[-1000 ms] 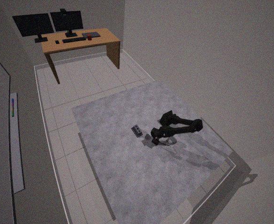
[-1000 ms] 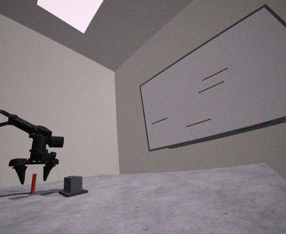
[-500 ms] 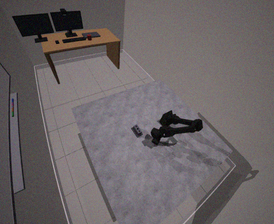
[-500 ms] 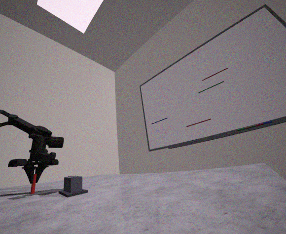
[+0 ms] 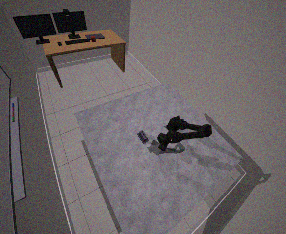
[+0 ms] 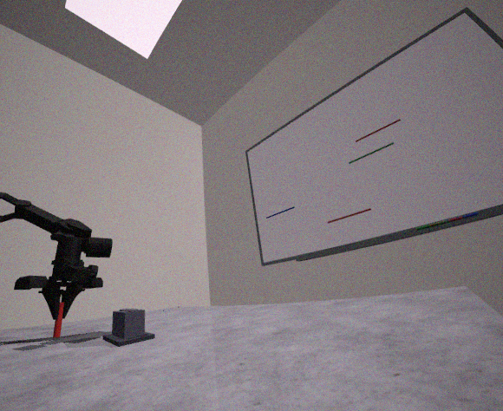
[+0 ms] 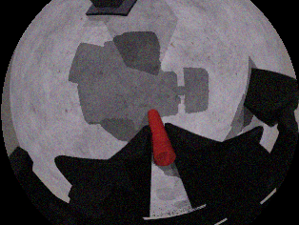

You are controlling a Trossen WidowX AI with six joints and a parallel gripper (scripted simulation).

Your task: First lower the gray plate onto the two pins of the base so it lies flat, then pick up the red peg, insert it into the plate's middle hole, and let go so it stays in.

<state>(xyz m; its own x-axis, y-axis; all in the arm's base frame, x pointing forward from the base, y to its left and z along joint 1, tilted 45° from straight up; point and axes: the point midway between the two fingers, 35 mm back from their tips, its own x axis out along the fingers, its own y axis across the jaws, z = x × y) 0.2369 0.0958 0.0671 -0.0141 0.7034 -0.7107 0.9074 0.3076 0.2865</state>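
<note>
My gripper tip is now 18 cm to the left of the gray plate and 11 cm short of it. Also, from my gripper tip: dark base: 18 cm to the right, 11 cm ahead, 4 cm below; red peg: right at my gripper tip.
</note>
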